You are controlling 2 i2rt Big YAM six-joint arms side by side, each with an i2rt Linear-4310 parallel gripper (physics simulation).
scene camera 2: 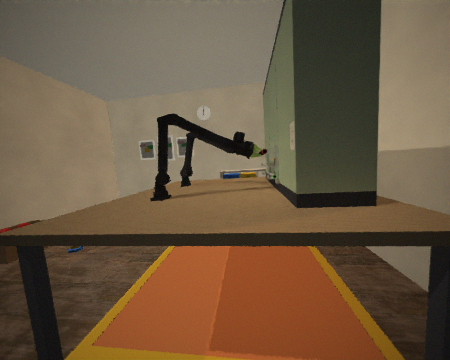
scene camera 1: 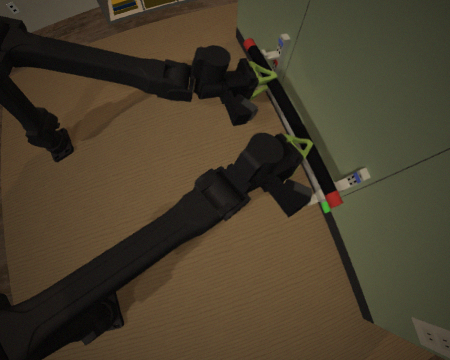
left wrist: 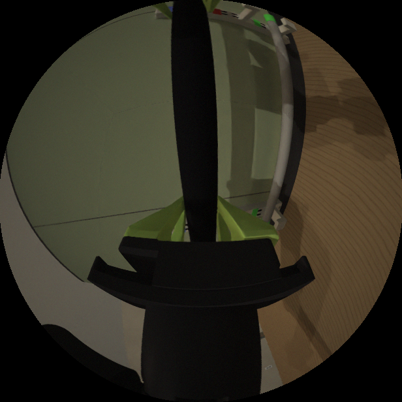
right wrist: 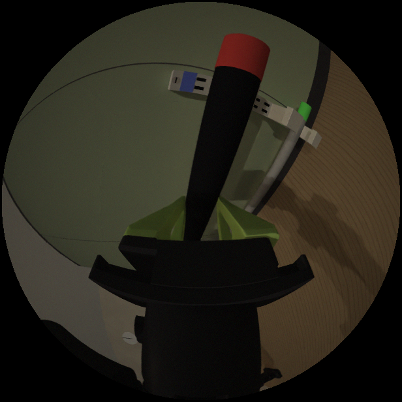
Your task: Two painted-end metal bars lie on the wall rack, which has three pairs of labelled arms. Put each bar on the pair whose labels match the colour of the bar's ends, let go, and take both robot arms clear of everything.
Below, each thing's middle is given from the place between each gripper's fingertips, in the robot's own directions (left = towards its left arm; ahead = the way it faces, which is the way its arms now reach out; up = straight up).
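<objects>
Counting from my right hand, I find the grey bar (left wrist: 284,66) 160 mm below, 90 mm to the left and 70 mm ahead. The black bar (scene camera 1: 320,171) is 10 mm ahead of that same hand and 100 mm to the left of it, and going by their middles, it is the nearest to my right hand of the things named here.
From my left hand, the grey bar is 15 cm below, 4 cm ahead and 11 cm to the right. As for the black bar, my left hand is 10 cm to the left of it and 2 cm past it.
</objects>
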